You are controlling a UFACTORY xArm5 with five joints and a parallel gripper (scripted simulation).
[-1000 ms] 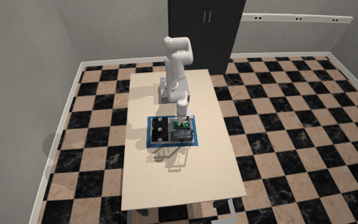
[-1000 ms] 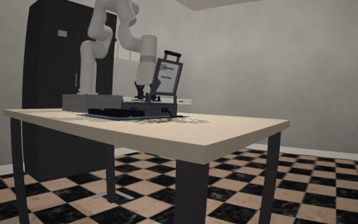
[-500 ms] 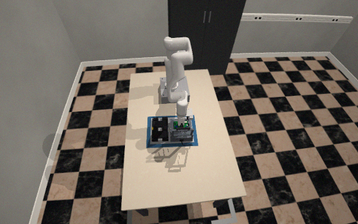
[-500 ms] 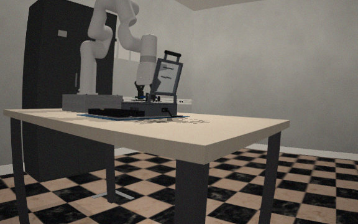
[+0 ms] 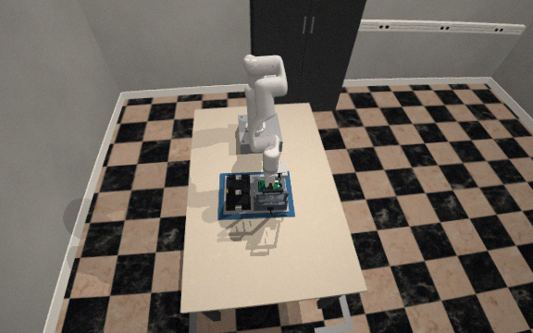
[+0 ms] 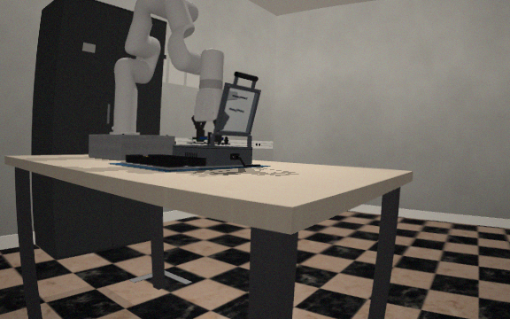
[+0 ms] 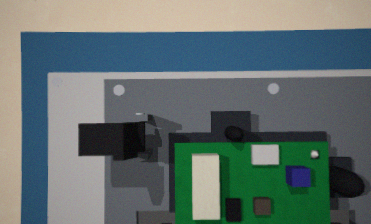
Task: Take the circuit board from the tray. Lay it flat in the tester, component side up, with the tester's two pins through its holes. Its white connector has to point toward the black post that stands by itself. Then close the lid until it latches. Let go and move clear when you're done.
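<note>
The green circuit board lies right at my hand. Round my hand: black post: 6 cm behind, 6 cm to the left; tester lid: 12 cm ahead, 10 cm above.
</note>
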